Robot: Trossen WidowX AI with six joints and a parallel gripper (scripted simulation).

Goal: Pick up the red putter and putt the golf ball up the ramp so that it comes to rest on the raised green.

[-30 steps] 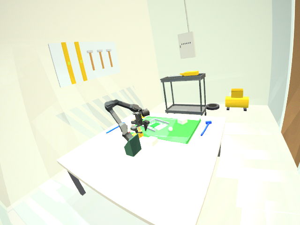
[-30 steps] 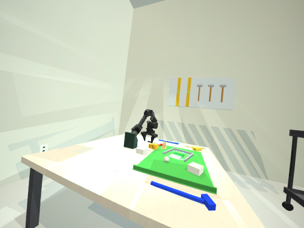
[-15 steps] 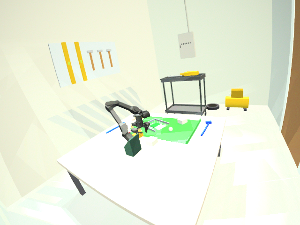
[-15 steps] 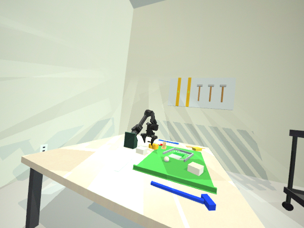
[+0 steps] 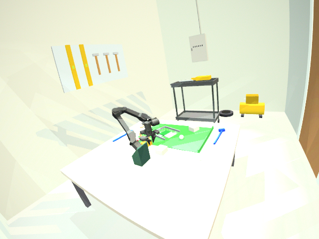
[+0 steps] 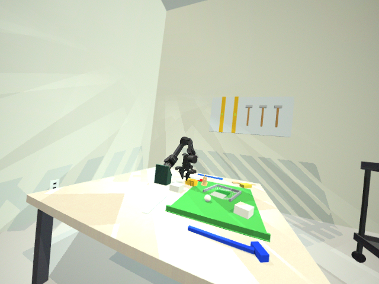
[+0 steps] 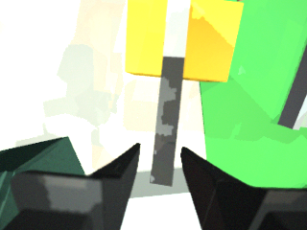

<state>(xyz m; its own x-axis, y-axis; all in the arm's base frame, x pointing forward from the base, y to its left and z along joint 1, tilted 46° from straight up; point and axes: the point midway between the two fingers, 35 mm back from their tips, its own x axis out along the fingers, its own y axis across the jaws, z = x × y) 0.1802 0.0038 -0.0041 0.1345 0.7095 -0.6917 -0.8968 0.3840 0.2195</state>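
My gripper tip is now 8 cm to the right of the yellow block, 5 cm short of it and 3 cm above it. Also, from my gripper tip: green mat: 29 cm ahead, 9 cm to the right, 6 cm below; then white golf ball: 21 cm to the right, 21 cm ahead, 3 cm below; then blue putter: 55 cm to the right, 30 cm ahead, 4 cm below.
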